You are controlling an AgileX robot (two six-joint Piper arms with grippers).
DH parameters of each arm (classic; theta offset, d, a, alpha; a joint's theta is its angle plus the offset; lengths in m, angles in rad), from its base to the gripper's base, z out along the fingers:
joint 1: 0 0.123 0 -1.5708
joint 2: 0.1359 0 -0.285 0
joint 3: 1.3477 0 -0.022 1.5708
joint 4: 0 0.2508 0 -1.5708
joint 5: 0 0 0.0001 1.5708
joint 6: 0 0.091 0 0
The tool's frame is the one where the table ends.
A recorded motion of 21 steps. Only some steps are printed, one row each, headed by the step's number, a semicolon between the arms.
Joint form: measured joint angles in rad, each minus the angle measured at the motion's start. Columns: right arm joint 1, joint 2, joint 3, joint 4, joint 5, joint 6; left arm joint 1, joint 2, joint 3, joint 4, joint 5, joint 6.
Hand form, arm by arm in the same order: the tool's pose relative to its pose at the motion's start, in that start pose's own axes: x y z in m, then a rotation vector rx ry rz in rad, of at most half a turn. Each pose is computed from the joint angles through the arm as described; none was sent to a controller.
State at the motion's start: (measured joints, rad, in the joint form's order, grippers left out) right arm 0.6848 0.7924 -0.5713 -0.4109 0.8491 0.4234; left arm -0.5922 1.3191 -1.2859 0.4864 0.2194 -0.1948
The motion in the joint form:
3: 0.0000 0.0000 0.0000 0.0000 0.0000 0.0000; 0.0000 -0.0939 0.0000 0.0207 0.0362 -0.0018
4: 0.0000 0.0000 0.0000 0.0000 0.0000 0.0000; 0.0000 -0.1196 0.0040 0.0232 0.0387 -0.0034
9: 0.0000 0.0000 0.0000 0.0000 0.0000 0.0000; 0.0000 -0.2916 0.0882 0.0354 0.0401 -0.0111
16: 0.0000 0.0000 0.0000 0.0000 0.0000 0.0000; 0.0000 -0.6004 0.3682 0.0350 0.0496 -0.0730
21: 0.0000 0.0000 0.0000 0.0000 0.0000 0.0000; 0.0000 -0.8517 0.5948 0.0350 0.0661 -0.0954
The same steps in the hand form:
3: 0.0000 0.0000 0.0000 0.0000 0.0000 0.0000; -0.0179 0.0107 -0.0332 -0.0384 -0.0549 0.0078
4: 0.0000 0.0000 0.0000 0.0000 0.0000 0.0000; -0.0216 0.0129 -0.0422 -0.0457 -0.0732 0.0061
9: 0.0000 0.0000 0.0000 0.0000 0.0000 0.0000; -0.0258 0.0202 -0.0962 -0.0742 -0.1559 -0.0001
16: 0.0000 0.0000 0.0000 0.0000 0.0000 0.0000; 0.0229 0.0140 -0.1665 -0.0788 -0.1766 -0.0661
21: 0.0000 0.0000 0.0000 0.0000 0.0000 0.0000; 0.0754 0.0042 -0.2093 -0.0868 -0.1853 -0.0923

